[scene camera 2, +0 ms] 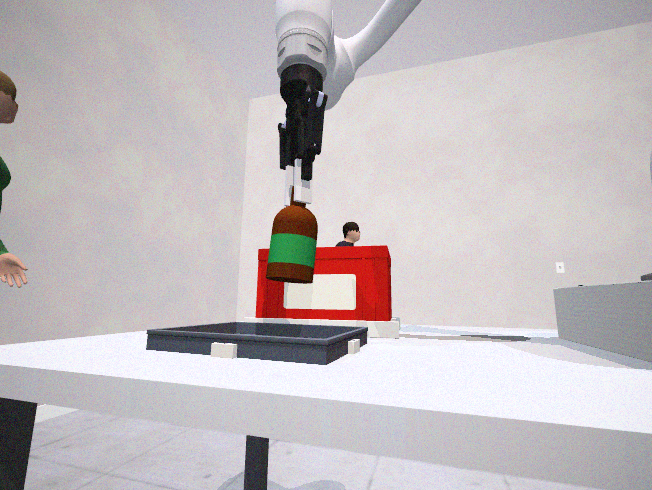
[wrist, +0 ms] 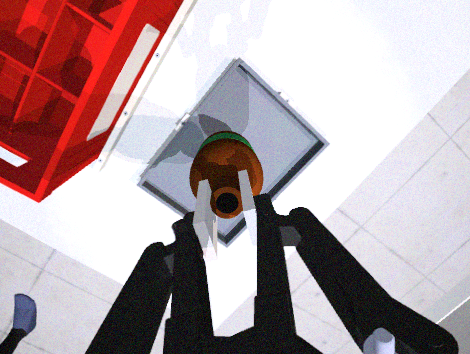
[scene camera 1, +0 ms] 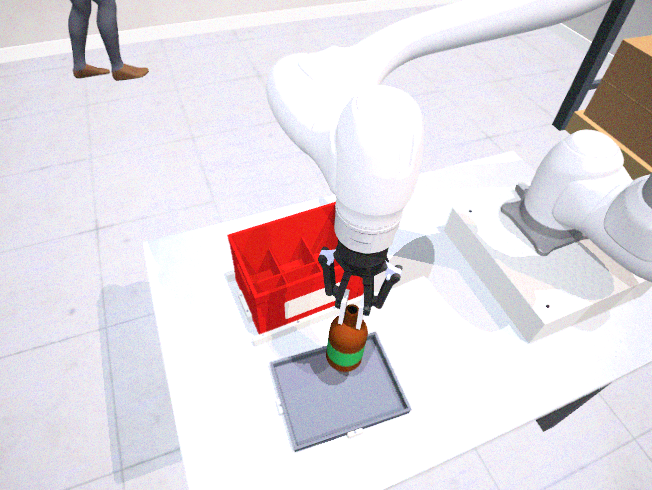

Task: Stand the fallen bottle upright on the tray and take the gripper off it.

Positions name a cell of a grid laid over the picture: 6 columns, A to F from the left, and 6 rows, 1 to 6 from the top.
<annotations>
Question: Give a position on a brown bottle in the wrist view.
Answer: C3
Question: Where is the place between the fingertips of my gripper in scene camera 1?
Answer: D4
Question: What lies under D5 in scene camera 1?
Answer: A brown bottle.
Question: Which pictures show my gripper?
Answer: Scene camera 2, the wrist view and scene camera 1: all of them.
</annotations>
